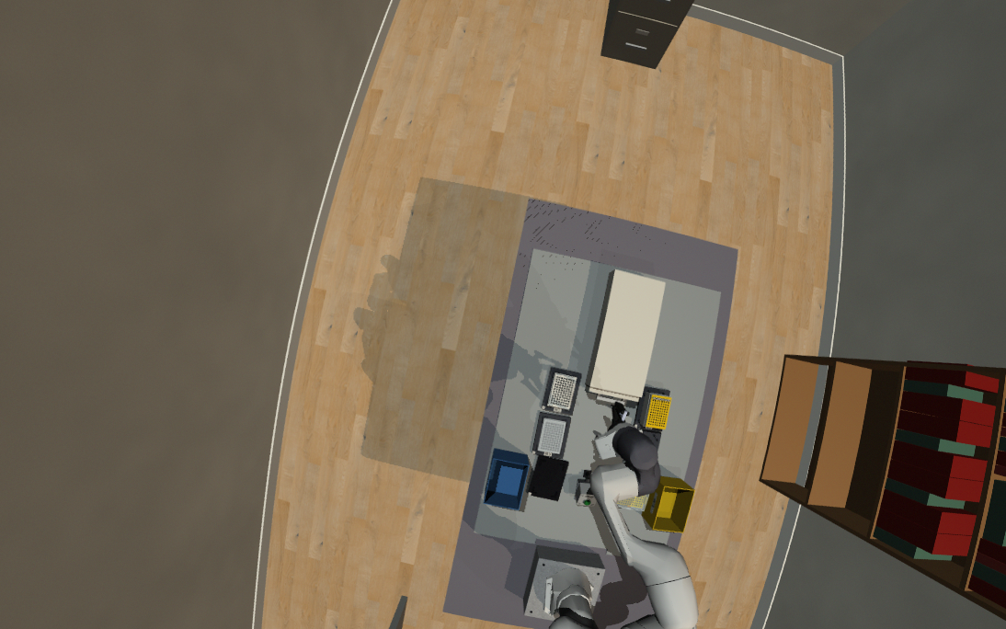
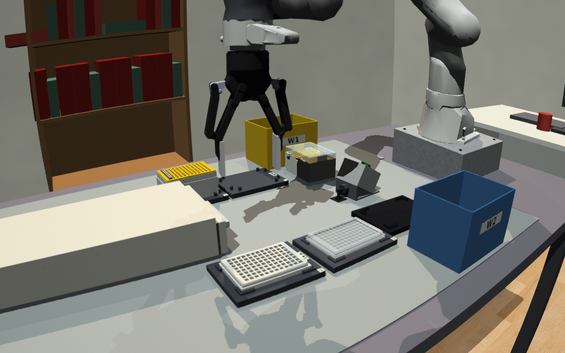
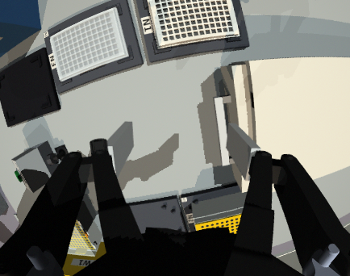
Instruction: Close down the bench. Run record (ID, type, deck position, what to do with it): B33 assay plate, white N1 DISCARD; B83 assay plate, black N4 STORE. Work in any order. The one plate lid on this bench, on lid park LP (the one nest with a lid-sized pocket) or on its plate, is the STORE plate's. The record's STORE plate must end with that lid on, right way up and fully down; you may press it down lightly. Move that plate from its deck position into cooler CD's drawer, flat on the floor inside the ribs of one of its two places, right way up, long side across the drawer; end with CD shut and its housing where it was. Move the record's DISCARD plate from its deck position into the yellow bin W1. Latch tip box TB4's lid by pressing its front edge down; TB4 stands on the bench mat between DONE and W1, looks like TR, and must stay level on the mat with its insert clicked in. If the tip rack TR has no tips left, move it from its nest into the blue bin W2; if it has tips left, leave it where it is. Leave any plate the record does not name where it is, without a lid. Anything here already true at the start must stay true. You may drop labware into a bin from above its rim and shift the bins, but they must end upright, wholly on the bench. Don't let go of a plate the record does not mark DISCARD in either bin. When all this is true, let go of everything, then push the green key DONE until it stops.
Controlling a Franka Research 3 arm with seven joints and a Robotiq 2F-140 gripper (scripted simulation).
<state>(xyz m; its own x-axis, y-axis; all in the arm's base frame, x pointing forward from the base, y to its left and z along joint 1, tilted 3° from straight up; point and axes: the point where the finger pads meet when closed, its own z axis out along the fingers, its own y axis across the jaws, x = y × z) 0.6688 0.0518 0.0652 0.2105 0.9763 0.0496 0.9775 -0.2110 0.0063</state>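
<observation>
My gripper is now 50 mm short of the white plate, 140 mm to the right of it and 130 mm above it. Round my hand: black plate (170 mm ahead, 40 mm to the right, 130 mm below); nest N1 (50 mm ahead, 140 mm to the left, 150 mm below); clear plate lid (170 mm ahead, 40 mm to the right, 130 mm below).
</observation>
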